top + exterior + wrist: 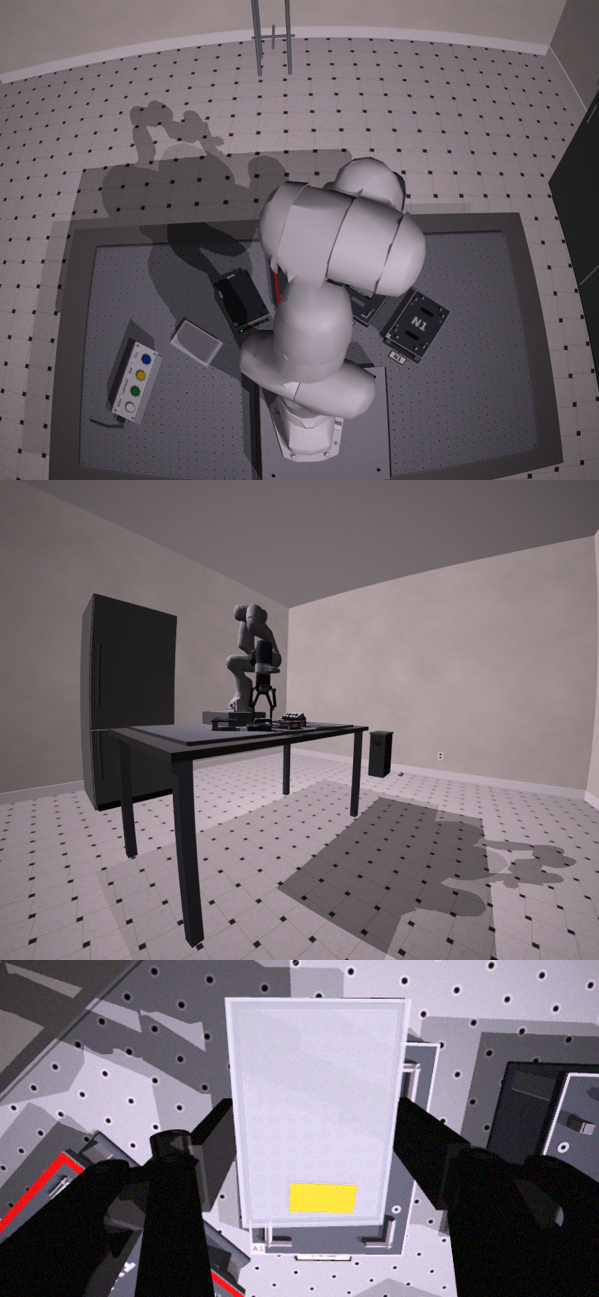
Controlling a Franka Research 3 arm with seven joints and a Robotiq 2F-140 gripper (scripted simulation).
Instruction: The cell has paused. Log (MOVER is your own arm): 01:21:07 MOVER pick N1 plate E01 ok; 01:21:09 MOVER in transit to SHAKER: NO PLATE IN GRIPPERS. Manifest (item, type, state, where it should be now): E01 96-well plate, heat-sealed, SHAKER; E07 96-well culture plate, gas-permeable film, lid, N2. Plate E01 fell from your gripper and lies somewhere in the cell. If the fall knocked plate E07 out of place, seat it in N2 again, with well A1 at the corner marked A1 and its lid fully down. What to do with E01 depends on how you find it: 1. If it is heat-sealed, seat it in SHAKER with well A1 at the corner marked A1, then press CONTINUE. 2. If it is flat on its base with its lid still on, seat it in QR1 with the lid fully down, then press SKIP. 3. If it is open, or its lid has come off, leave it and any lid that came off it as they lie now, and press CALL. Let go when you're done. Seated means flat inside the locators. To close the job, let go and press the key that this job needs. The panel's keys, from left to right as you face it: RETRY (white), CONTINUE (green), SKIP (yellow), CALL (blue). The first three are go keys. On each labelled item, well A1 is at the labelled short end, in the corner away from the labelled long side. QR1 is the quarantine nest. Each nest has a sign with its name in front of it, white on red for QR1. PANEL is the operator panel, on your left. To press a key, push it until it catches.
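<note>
My hand is 70 mm above the grey N2 nest, 40 mm past it and 10 mm to the right of it. Round my hand: A1 corner mark: 100 mm to the left, 60 mm behind, 50 mm below; then plate E01: 480 mm to the left, 170 mm behind, 70 mm below; then lidded culture plate: 20 mm below.
</note>
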